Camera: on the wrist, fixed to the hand. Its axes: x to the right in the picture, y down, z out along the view.
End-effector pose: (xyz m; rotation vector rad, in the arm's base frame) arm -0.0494 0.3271 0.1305 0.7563 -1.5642 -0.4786
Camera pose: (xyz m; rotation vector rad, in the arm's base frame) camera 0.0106 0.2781 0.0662 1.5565 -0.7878 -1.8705
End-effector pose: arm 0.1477 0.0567 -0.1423 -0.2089 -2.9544 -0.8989
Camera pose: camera 0.1467 -0.0430 -0.1567 -1.5107 1.8461 0.9610
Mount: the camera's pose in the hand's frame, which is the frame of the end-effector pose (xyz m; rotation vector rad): -0.0117 -0.0900 -0.0436 -0.3277 -0.2132 -1.4924
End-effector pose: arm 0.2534 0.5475 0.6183 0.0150 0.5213 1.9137
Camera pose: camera 0.3264 0.5493 0.5490 -0.2982 -0.0209 0.4905
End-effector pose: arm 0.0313 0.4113 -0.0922 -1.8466 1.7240 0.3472
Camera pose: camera 0.1087 0.3954 -0.0298 -2.6141 -0.1380 0.1609
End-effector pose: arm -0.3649 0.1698 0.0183 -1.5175 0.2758 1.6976
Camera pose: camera -0.2723 0.1941 0.0494 -1.1313 -1.0535 0.6320
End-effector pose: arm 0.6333 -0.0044 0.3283 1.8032 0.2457 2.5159
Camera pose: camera 0.5904 0.0783 0.2902 0.9945 0.7410 1.1897
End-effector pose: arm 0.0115 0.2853 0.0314 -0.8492 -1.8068 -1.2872
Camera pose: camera -0.0501 0.2178 -0.0108 -0.3777 1.9441 1.9271
